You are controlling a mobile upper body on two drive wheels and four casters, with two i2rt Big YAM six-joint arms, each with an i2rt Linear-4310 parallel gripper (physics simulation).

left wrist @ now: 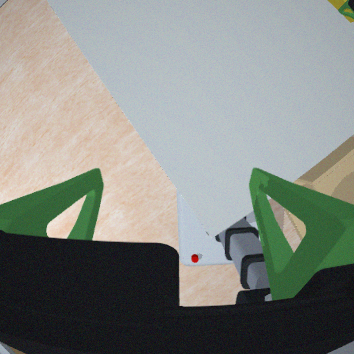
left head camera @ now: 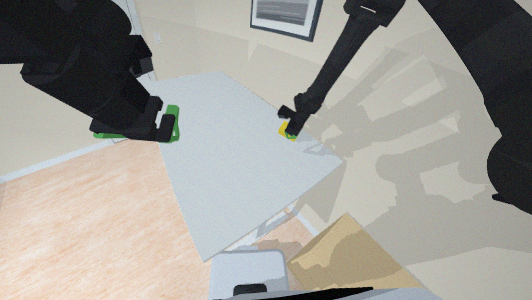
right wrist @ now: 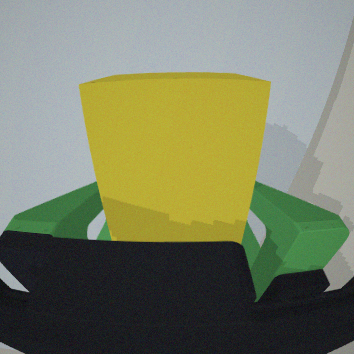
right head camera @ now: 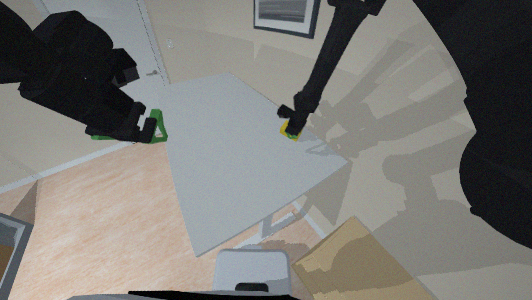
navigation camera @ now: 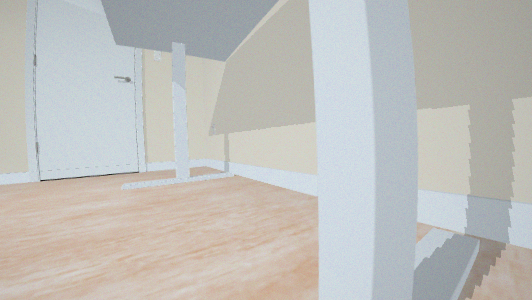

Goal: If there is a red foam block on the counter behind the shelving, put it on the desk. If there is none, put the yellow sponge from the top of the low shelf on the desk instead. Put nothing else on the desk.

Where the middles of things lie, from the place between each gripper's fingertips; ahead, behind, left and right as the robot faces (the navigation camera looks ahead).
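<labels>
The yellow sponge [right wrist: 175, 154] has my right hand 1 cm to the right of it and 2 cm below it. Counted from my left hand, the sponge is 38 cm ahead, 27 cm below and 42 cm to the right. So, going by its middle, the yellow sponge is nearer to my right hand than to my left hand.
</labels>
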